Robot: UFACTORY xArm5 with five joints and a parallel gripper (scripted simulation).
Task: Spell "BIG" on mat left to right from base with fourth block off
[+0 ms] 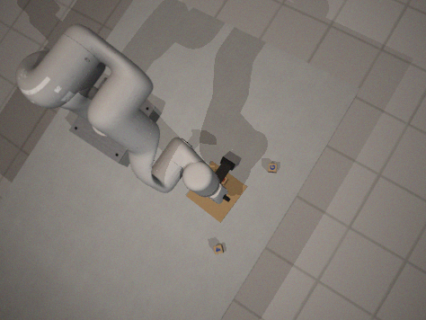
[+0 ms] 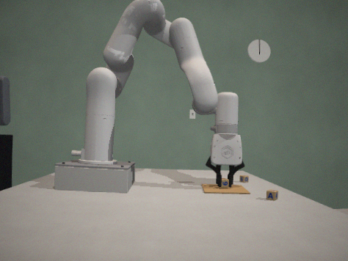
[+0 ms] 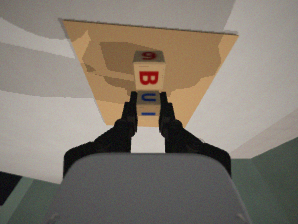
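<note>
My hand is 30 mm above the mat.
</note>
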